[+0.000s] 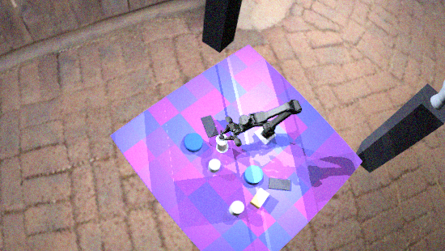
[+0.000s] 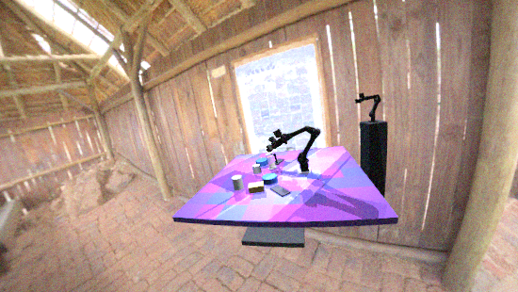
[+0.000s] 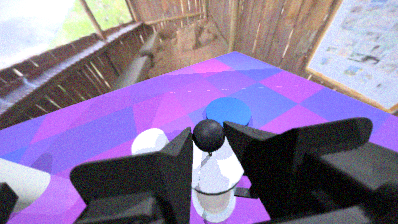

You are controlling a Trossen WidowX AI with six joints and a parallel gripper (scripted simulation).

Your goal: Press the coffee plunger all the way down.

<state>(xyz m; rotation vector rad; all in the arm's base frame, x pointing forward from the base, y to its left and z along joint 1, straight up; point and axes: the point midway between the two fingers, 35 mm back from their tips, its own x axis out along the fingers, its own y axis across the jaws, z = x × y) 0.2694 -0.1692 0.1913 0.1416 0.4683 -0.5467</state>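
Right now the coffee press is 9 cm below my gripper tip and 3 cm behind it. From my gripper tip the other things lie so: orange block: 41 cm to the left, 16 cm below, 11 cm ahead; white cylinder: 34 cm to the left, 25 cm ahead, 14 cm below.
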